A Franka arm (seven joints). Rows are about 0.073 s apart.
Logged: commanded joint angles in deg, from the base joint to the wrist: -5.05 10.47 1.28 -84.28 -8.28 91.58 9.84; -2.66 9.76 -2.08 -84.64 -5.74 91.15 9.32; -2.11 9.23 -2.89 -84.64 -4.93 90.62 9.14; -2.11 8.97 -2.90 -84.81 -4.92 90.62 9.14; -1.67 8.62 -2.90 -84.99 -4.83 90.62 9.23; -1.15 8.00 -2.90 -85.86 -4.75 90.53 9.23; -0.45 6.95 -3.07 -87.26 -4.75 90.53 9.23; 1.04 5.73 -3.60 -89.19 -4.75 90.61 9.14
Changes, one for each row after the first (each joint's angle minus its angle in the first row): 2.39 -0.71 -3.36 -0.36 2.54 -0.43 -0.52; 2.94 -1.24 -4.17 -0.36 3.35 -0.96 -0.70; 2.94 -1.50 -4.18 -0.53 3.36 -0.96 -0.70; 3.38 -1.85 -4.18 -0.71 3.45 -0.96 -0.61; 3.90 -2.47 -4.18 -1.58 3.53 -1.05 -0.61; 4.60 -3.52 -4.35 -2.98 3.53 -1.05 -0.61; 6.09 -4.74 -4.88 -4.91 3.53 -0.97 -0.70
